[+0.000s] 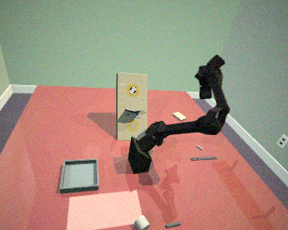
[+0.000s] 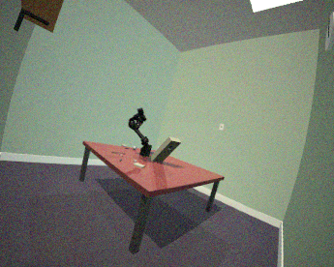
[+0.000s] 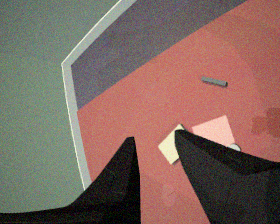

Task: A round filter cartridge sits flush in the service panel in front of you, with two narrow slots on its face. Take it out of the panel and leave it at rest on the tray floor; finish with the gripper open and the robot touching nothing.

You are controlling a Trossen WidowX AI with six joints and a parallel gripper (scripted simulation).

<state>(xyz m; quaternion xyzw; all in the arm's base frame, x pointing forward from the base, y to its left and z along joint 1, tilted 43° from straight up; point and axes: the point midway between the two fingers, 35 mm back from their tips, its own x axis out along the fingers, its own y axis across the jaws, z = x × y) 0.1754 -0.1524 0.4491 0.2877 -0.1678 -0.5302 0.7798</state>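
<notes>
Right now the round grey filter cartridge is 180 mm ahead of my gripper tip, 380 mm to the left of it and 100 mm below it. From my gripper tip the other things lie so: tan service panel: 130 mm ahead, 390 mm to the left, 170 mm below; grey tray: 190 mm behind, 720 mm to the left, 320 mm below.
</notes>
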